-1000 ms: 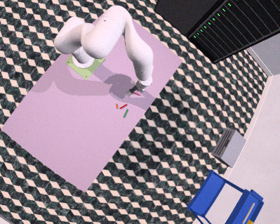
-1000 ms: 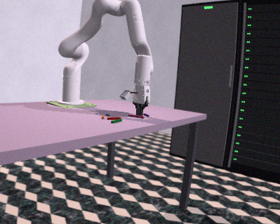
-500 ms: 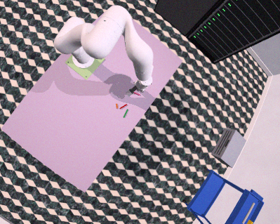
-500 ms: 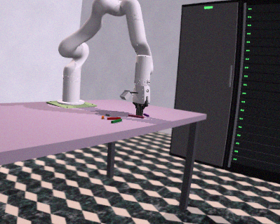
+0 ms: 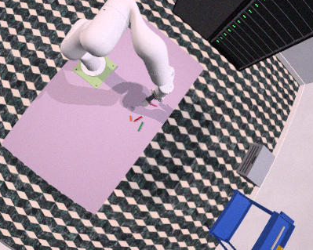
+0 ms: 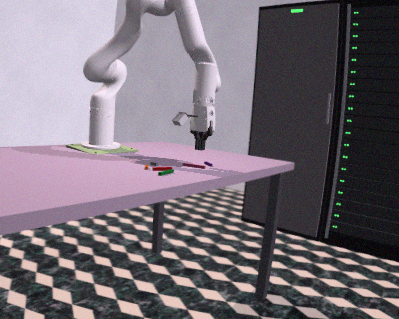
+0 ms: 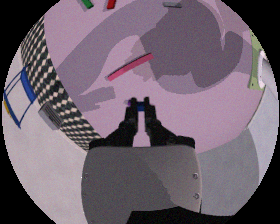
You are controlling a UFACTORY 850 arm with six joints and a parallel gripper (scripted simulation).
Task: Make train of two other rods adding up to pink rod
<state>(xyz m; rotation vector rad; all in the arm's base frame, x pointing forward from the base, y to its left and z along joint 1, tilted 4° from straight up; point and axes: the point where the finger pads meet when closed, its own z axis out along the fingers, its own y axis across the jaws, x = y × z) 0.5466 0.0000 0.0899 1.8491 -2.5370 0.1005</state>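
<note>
Now: the pink rod 40 mm to the right of my hand and 80 mm below it. The rest, counted from my hand: purple rod: 20 mm ahead, 50 mm to the left, 80 mm below; then grey rod: 110 mm behind, 140 mm to the right, 80 mm below; then small blue rod: 20 mm below.
</note>
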